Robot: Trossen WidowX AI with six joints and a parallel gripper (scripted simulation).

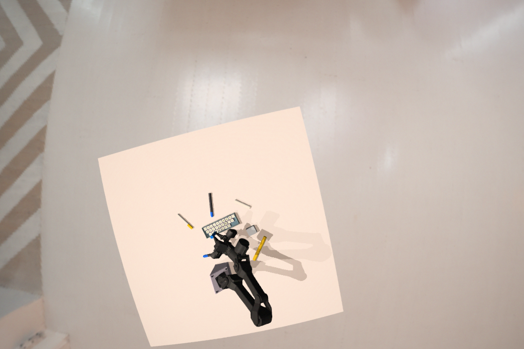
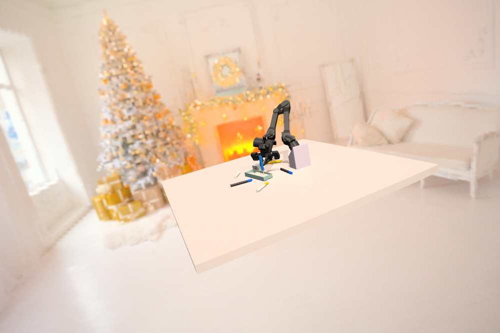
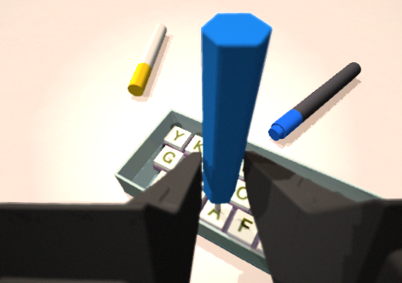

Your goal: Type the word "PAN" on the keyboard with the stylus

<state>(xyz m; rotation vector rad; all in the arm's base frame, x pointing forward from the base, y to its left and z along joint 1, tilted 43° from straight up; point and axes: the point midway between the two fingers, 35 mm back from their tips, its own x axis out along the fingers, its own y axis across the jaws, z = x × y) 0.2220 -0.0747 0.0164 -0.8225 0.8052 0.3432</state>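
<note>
Now: gripper tip 80 mm to the left of the N key, 60 mm above it and 50 mm short of it. Round my gripper tip: blue stylus (20 mm below); then white-and-yellow pen (150 mm to the left, 100 mm ahead, 70 mm below); then grey stylus tip (50 mm below).
</note>
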